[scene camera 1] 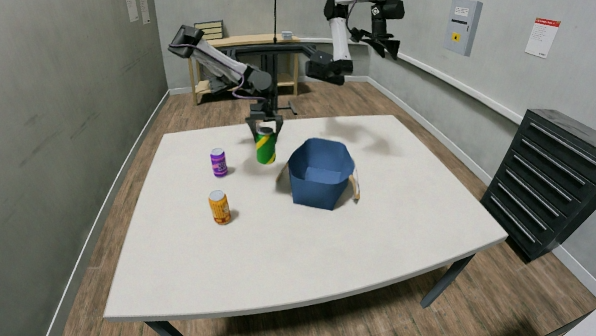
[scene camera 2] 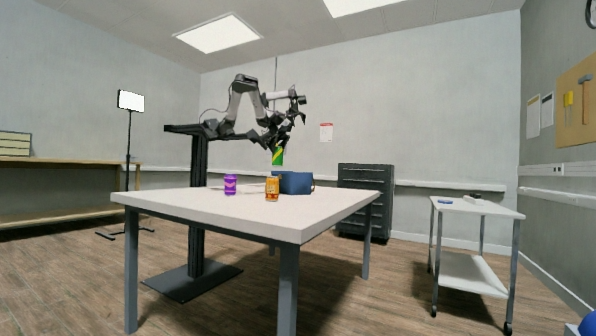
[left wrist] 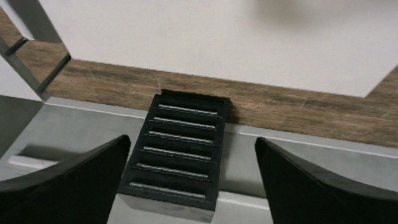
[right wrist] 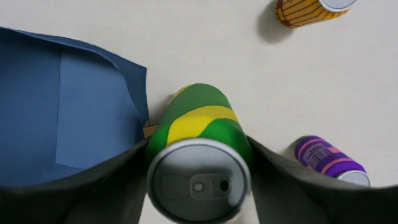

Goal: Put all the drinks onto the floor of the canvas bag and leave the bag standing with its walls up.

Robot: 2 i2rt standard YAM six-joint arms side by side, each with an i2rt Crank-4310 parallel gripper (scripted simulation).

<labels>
same spot on blue canvas bag: (scene camera 2: 293, 183) = (right wrist: 131, 64)
</labels>
